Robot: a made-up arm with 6 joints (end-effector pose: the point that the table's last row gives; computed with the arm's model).
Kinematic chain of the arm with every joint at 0, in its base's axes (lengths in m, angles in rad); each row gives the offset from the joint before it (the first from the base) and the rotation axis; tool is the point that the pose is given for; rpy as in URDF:
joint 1: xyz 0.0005 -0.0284 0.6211 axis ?
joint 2: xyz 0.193 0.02 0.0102 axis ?
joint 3: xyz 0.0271 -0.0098 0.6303 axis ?
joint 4: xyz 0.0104 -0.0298 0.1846 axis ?
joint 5: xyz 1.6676 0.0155 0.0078 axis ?
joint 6: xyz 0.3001 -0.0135 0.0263 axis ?
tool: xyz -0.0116 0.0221 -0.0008 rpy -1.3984 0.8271 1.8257
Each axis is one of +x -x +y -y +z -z.
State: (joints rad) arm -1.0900 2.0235 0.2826 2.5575 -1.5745 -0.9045
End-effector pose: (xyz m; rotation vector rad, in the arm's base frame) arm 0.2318 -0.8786 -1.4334 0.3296 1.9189 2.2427
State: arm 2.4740 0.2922 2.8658 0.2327 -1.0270 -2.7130
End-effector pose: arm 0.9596 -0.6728 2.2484 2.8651 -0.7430 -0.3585
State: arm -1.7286 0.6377 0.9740 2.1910 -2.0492 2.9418
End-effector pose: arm -0.5222 -1.9216 1.9696 2.1704 -1.0324 1.2786
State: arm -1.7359 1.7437 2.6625 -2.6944 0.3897 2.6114
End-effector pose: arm -0.3784 -1.9316 2.0725 -1.8444 0.8914 0.3221
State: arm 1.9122 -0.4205 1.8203 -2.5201 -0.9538 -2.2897
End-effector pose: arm 0.3928 -1.4548 2.4791 -1.6299 -0.8723 -0.8251
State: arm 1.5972 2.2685 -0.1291 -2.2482 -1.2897 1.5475
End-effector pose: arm -0.1772 -0.4313 -1.2482 1.4704 -0.1926 2.5108
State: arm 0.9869 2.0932 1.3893 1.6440 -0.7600 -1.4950
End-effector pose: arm 1.4224 1.8052 -0.8035 1.4107 0.1865 -2.7446
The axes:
joint 1: +z
joint 2: +y
joint 3: -y
joint 4: -x
joint 5: -y
joint 6: -x

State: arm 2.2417 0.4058 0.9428 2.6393 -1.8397 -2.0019
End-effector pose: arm -0.9131 1.3639 2.4162 -1.3040 -1.9642 0.4759
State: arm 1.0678 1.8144 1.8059 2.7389 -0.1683 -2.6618
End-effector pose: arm 1.3396 2.3946 0.6311 1.2927 1.5728 -1.9402
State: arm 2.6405 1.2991 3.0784 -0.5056 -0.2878 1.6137
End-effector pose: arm -0.2536 0.0942 2.6623 1.2825 2.6299 0.1119
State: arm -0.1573 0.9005 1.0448 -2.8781 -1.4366 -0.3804
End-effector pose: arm 2.3461 -0.3704 1.7032 1.3979 -2.8062 0.1960
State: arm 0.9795 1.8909 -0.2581 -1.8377 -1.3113 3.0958
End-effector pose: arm -0.1948 0.1126 -1.2095 -0.6339 1.2256 -1.6599
